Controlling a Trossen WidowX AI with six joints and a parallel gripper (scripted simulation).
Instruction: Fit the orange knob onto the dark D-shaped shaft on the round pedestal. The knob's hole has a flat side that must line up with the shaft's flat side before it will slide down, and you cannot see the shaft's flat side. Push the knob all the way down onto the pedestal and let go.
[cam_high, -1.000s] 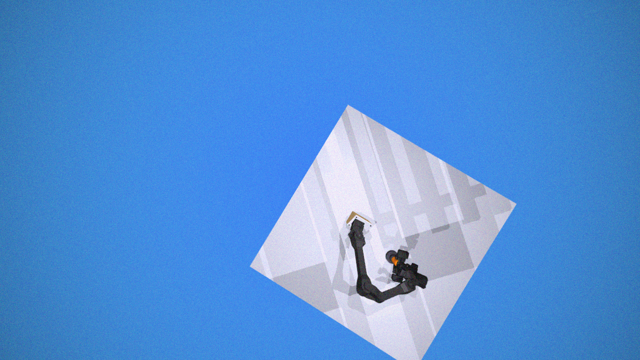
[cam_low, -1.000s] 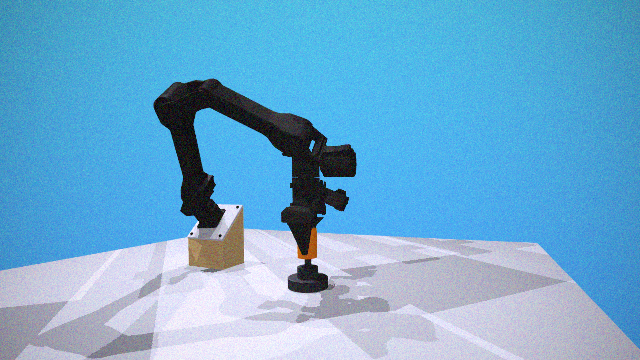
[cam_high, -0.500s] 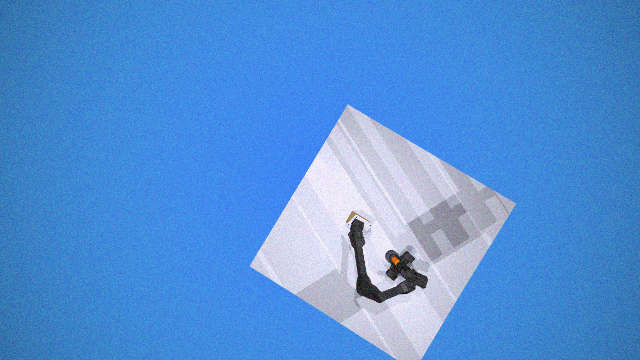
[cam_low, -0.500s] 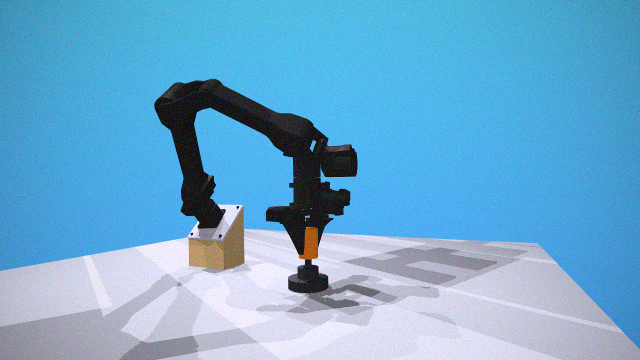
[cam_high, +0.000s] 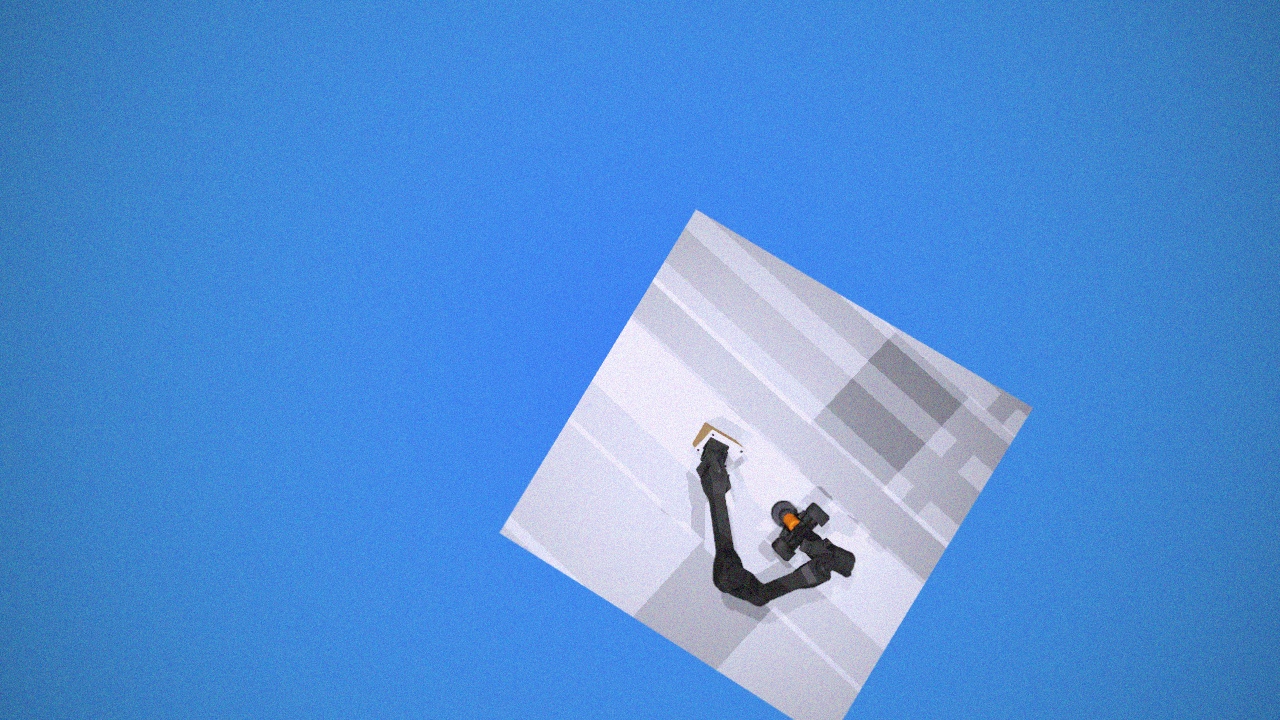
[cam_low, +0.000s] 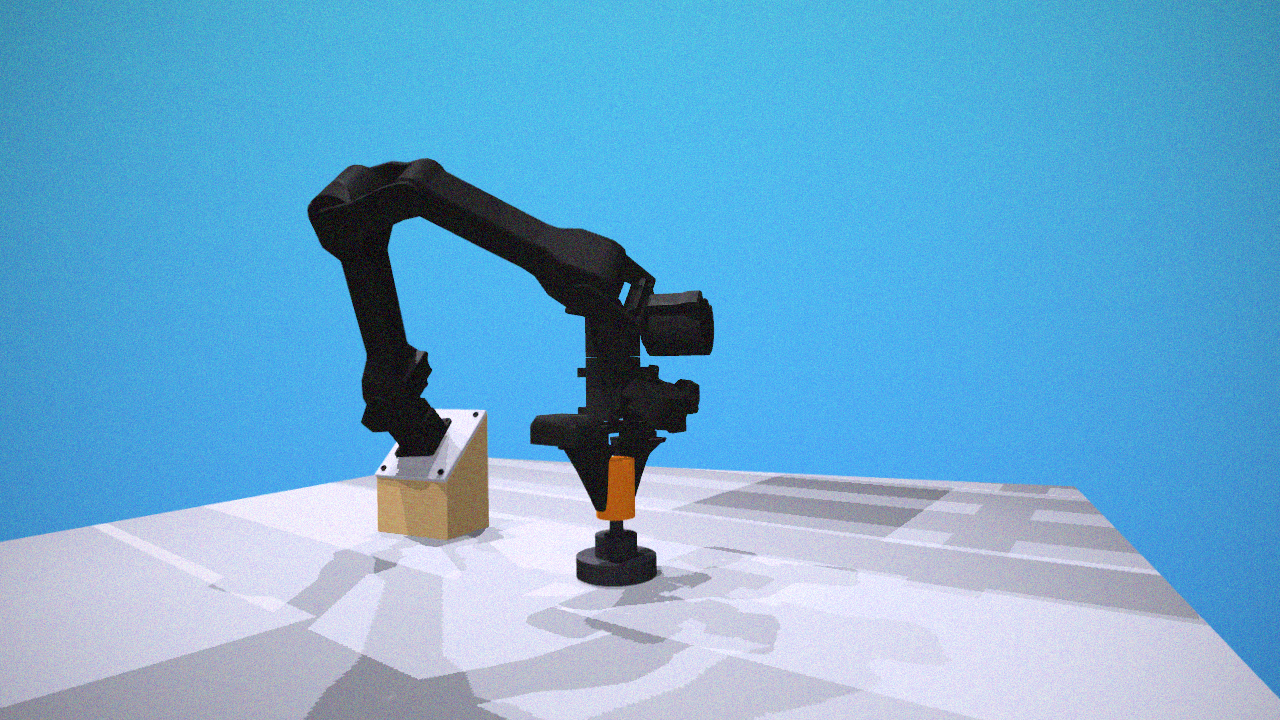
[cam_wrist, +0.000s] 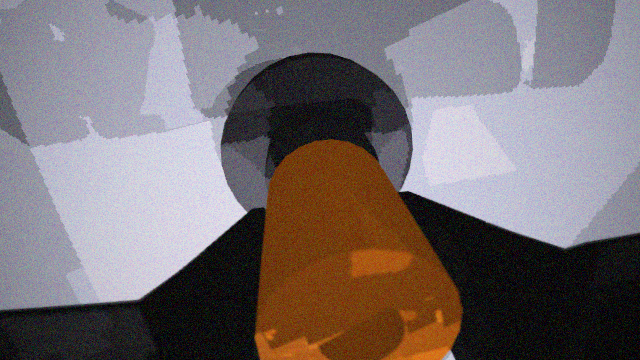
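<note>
Now: the orange knob 20 mm above my gripper tip. The rest, counted from my gripper tip: pedestal 40 mm below.
</note>
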